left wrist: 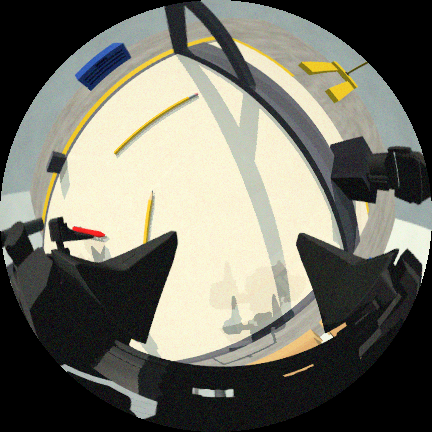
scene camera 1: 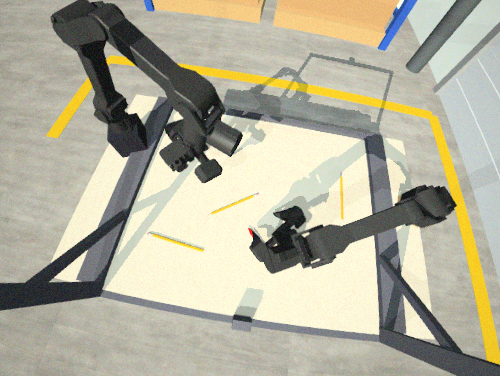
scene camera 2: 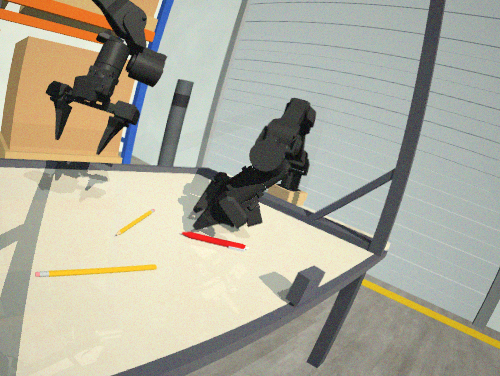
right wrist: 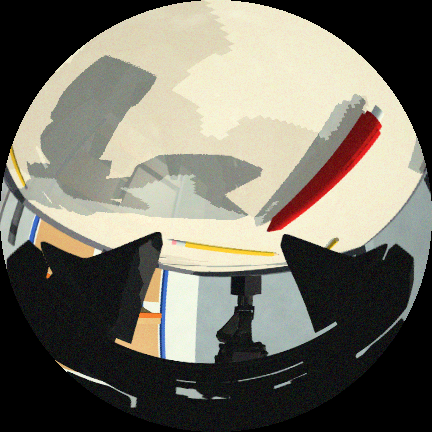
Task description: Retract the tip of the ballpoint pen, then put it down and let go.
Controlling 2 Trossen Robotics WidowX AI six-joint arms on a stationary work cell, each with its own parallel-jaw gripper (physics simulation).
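Frame: origin at the left arm's base, x ahead, y left, z up, level; centimetres.
Seen in the pictures: left gripper, between the fingertips: (left wrist: 240,238) (scene camera 1: 191,166) (scene camera 2: 76,147) (right wrist: 241,313); right gripper, between the fingertips: (left wrist: 98,257) (scene camera 1: 263,222) (scene camera 2: 194,218) (right wrist: 224,240); left arm's base, origin of its link: (left wrist: 371,170) (scene camera 1: 122,126); right arm's base, origin of its link: (scene camera 2: 289,188).
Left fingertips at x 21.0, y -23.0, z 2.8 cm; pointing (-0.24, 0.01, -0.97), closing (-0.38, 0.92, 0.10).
Offsets run from my left fingertips to a thing's top centre.
A red ballpoint pen {dy -25.4, dx +15.1, dz -12.0 cm} (scene camera 1: 251,232) (scene camera 2: 215,240) (left wrist: 89,231) (right wrist: 325,172) lies on the table, its grey button end toward the upper right in the right wrist view. Its pointed end is toward the fingers; whether the writing tip is out is too small to tell. My right gripper (scene camera 1: 265,223) (scene camera 2: 194,220) (right wrist: 224,240) is open and empty, low over the table beside the pen's pointed end. In scene camera 1 it hides most of the pen. My left gripper (scene camera 2: 78,146) (left wrist: 240,238) is open and empty, high above the table's far side in scene camera 2.
Yellow pencils lie on the table: a long pencil {dy -17.7, dx -10.7, dz -12.7 cm} (scene camera 1: 176,241) (scene camera 2: 95,271) (left wrist: 156,120), a middle pencil {dy -10.1, dx +10.2, dz -12.6 cm} (scene camera 1: 235,203) (scene camera 2: 135,222) (right wrist: 230,249) and another pencil {dy -16.3, dx +49.8, dz -12.7 cm} (scene camera 1: 342,195) near the frame beam. A dark block {dy -44.4, dx +3.9, dz -7.7 cm} (scene camera 1: 242,322) (scene camera 2: 306,285) (left wrist: 56,162) stands at the table edge.
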